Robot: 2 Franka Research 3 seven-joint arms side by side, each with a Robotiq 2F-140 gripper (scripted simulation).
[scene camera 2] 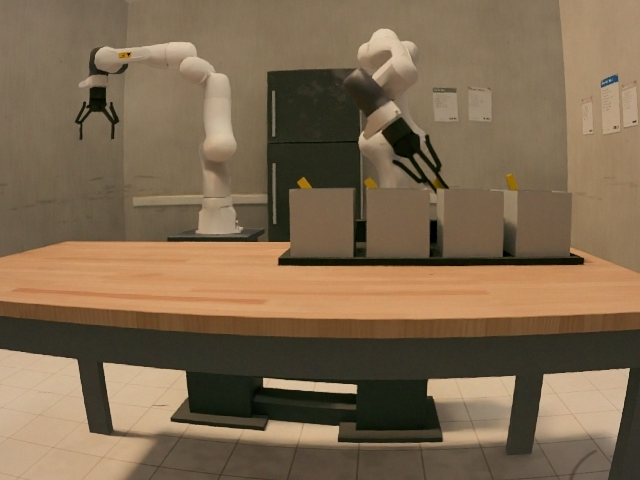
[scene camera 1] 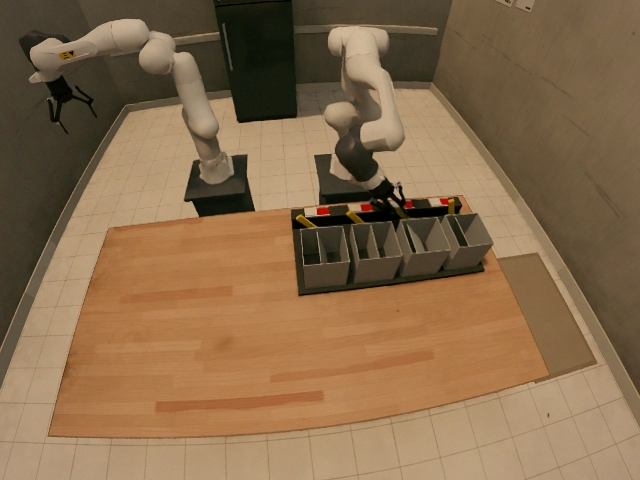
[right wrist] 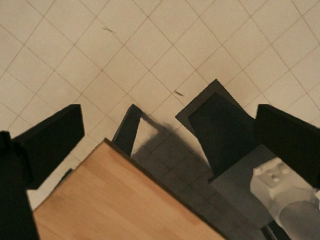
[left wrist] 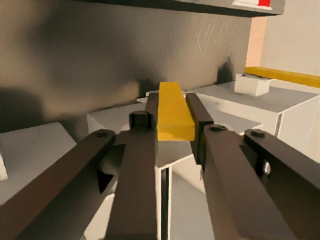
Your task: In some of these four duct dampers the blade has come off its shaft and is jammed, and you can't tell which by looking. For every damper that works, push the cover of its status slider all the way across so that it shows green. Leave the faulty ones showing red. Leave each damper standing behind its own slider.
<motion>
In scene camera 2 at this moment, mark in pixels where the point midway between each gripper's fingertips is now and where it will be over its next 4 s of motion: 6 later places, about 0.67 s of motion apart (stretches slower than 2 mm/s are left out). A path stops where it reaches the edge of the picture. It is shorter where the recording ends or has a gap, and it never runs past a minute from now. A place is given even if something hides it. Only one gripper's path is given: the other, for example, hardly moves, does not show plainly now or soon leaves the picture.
My left gripper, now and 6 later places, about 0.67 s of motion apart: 446, 196; 446, 195; 433, 178; 434, 168; 459, 155; 470, 149; 480, 149
</motion>
